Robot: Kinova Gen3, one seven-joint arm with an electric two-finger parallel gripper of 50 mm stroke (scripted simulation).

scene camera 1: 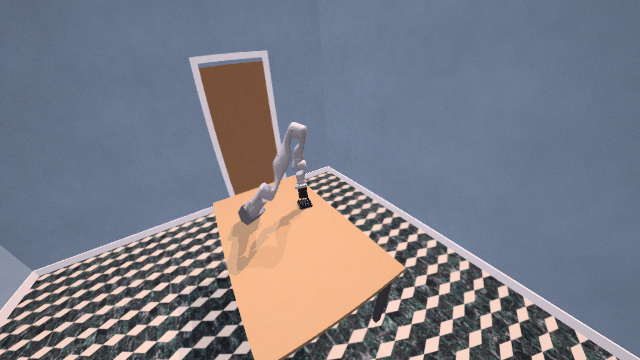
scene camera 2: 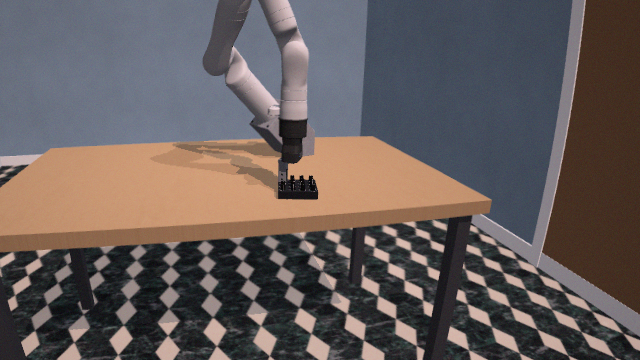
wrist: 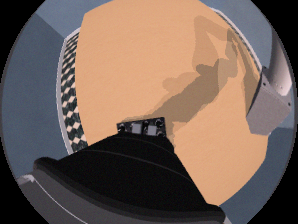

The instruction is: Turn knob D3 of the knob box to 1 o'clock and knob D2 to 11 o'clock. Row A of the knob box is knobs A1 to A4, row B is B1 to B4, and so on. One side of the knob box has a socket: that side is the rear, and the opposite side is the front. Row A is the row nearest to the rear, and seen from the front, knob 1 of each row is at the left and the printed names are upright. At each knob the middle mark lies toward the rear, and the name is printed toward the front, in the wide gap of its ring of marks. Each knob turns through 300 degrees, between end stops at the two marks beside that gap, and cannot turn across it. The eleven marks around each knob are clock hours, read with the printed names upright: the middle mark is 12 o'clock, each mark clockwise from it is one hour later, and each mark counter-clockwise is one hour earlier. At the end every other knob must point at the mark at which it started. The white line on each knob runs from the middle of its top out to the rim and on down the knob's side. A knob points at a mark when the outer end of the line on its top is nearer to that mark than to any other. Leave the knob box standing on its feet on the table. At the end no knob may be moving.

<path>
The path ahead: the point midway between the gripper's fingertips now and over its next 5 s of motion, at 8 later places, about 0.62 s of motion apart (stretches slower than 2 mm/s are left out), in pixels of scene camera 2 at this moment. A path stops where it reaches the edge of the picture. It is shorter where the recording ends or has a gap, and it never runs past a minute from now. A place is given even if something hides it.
My gripper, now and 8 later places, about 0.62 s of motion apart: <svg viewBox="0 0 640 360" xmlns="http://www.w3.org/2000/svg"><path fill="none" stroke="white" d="M282 181L282 177L282 168L280 167L276 165L276 162L281 162L282 161L283 162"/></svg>
</path>
